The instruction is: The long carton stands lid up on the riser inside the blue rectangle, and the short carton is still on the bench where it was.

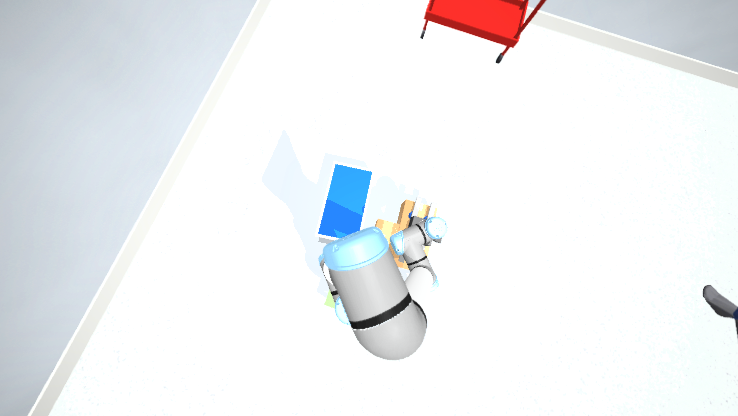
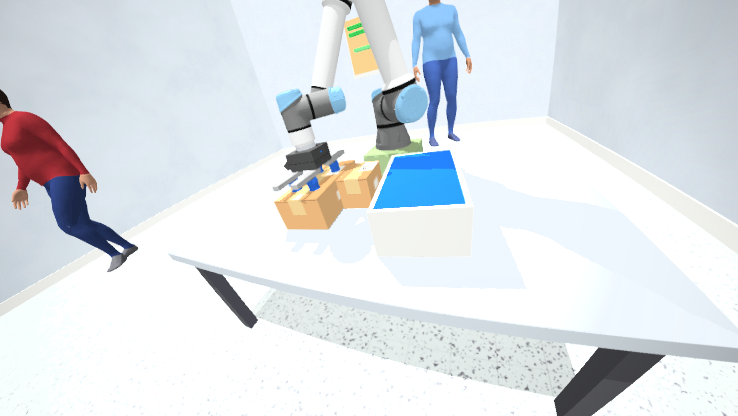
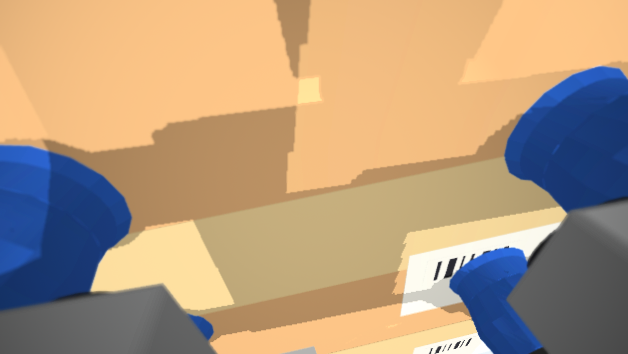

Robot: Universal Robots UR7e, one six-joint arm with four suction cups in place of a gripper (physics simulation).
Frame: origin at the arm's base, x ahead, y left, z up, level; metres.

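Seen in the pictures: hand, its tool point: [image 2: 318, 182] [image 3: 325, 223]; arm's base, origin of its link: [image 2: 393, 145].
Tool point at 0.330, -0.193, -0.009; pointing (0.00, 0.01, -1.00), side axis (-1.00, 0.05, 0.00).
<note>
Pixels of each thing's middle, then the offset from my tool point to it, as dx, dy, dz. Level surfaces: height alone.
- long carton, middle of its body: [image 3: 339, 160] [image 2: 323, 191] [image 1: 412, 236] -0.015, -0.002, -0.039
- short carton, middle of its body: [image 3: 400, 275] [image 2: 361, 183] [image 1: 383, 238] -0.061, +0.128, -0.042
- white riser, middle of its body: [image 2: 422, 193] [image 1: 346, 204] +0.047, +0.344, -0.034
- blue rectangle, middle of its body: [image 2: 420, 173] [image 1: 346, 201] +0.047, +0.344, +0.026
- bench, height of its surface: dz -0.094
The long carton [image 2: 308, 208] [image 1: 407, 209] [image 3: 175, 66] is a brown box with a tape strip and a barcode label, lid up, on the bench left of the riser. My gripper [image 2: 310, 178] sits on its lid with the blue suction cups [image 3: 52, 220] pressed on the cardboard. Whether the carton's base is clear of the bench I cannot tell. The short carton [image 2: 359, 184] [image 1: 385, 228] stands on the bench right behind it, next to the riser. The white riser [image 2: 420, 231] carries the blue rectangle [image 2: 420, 181] [image 1: 345, 199], which has nothing on it.
The arm's base stands on a green pad [image 2: 392, 151] behind the riser. A person in red [image 2: 35, 149] is at the left of the bench [image 2: 516, 290], and a person in blue [image 2: 438, 62] stands behind it. A red cart [image 1: 472, 17] is far off.
</note>
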